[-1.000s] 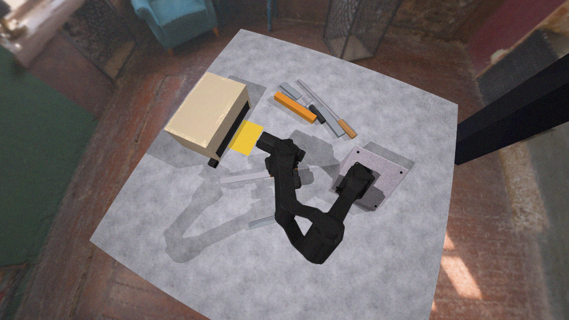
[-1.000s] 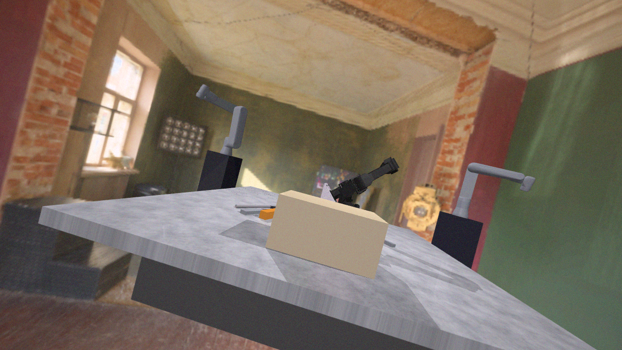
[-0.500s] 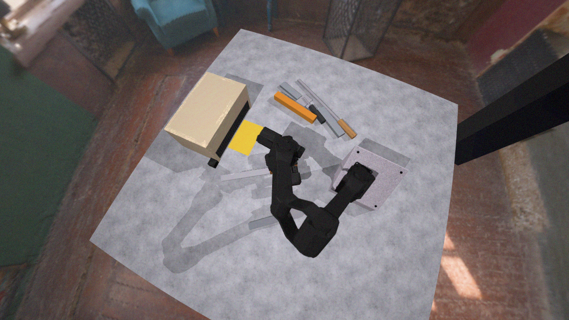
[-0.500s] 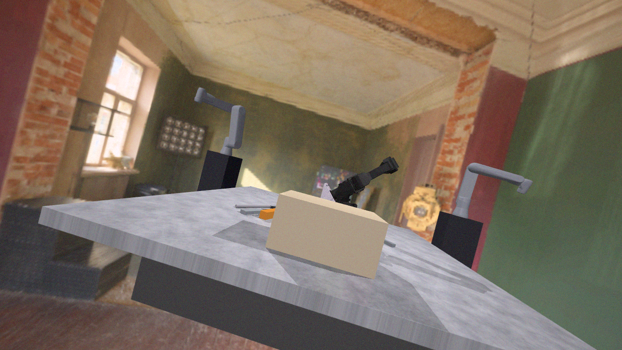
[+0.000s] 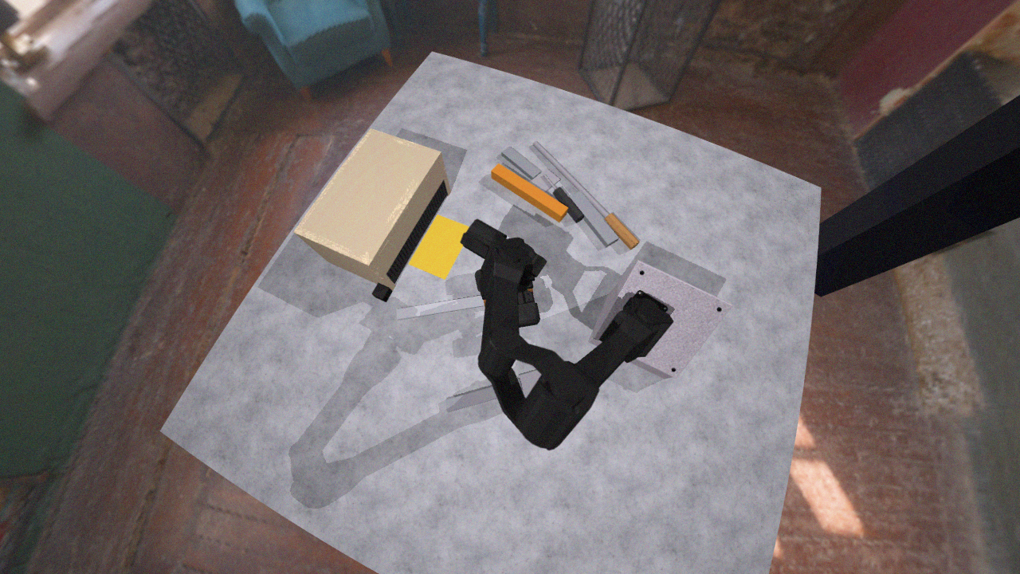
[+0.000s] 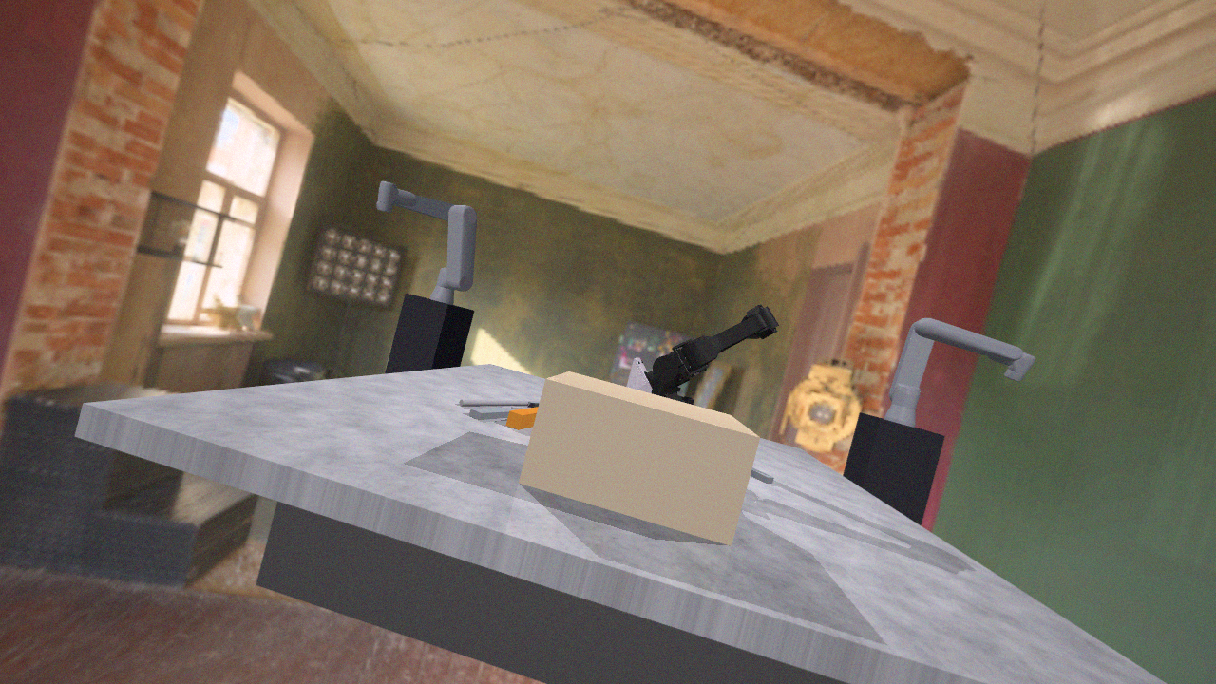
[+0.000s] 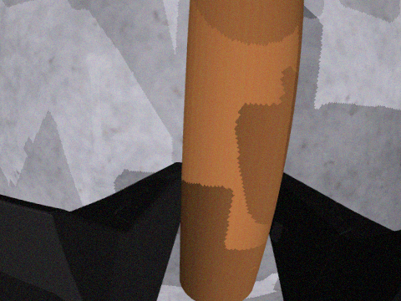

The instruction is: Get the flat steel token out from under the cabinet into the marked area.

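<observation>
My gripper tip is 6 cm past the grey bar and 28 cm to the left of it. From my gripper tip the other things lie so: flat grey token: 35 cm ahead, 3 cm to the right, 1 cm below; orange bar: 11 cm ahead, 25 cm to the right; black-handled tool: 5 cm ahead, 29 cm to the right.
</observation>
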